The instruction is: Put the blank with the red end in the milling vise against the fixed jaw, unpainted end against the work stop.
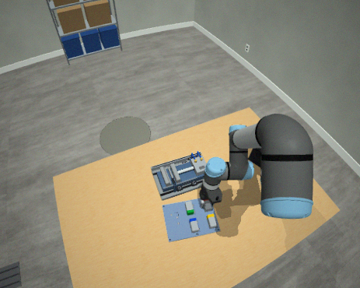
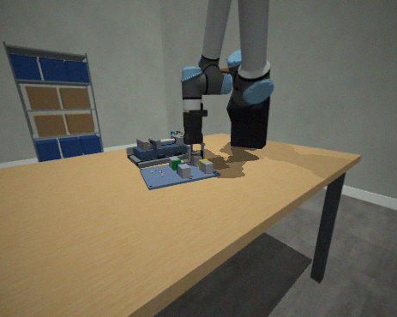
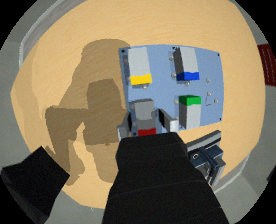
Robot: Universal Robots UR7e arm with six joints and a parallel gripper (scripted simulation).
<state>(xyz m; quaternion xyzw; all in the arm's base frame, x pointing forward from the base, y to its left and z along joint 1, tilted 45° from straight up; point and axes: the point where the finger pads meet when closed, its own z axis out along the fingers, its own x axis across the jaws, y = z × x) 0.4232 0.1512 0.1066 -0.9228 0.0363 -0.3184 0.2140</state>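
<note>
Right now the red-ended blank is 2 cm below my hand. Round my hand: green-ended blank 9 cm ahead, 2 cm below, 1 cm to the left; then yellow-ended blank 9 cm to the left, 2 cm below, 1 cm behind; then plate 9 cm ahead, 5 cm to the left, 4 cm below.
</note>
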